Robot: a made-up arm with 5 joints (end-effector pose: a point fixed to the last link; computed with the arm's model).
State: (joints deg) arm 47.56 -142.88 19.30 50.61 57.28
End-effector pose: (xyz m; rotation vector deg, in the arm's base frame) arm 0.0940 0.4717 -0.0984 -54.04 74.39 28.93
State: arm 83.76 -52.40 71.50 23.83 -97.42
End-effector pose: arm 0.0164 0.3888 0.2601 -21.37 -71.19 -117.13
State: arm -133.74 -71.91 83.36 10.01 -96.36
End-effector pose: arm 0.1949 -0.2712 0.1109 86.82 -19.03 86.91
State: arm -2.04 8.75 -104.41 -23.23 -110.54
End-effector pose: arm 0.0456 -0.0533 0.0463 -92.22 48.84 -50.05
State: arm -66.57 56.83 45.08 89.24 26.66
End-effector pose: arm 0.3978 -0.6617 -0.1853 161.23 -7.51 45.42
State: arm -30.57 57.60 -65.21 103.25 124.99
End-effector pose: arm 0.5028 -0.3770 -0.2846 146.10 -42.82 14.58
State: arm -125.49 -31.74 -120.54 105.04 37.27
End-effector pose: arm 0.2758 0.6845 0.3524 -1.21 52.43 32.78
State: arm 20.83 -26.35 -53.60 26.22 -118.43
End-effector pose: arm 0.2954 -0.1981 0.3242 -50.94 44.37 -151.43
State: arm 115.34 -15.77 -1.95 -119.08 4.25
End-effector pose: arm -0.4766 0.3820 -0.0410 -71.85 126.73 -48.75
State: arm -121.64 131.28 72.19 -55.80 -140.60
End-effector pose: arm 0.0668 0.1442 -0.0557 -48.17 47.62 -93.59
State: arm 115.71 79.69 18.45 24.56 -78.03
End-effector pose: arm -0.4475 0.3556 0.1160 -114.07 63.69 97.79
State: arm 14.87 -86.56 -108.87 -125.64 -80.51
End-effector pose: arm -0.3186 0.0870 0.5892 -150.56 58.07 51.44
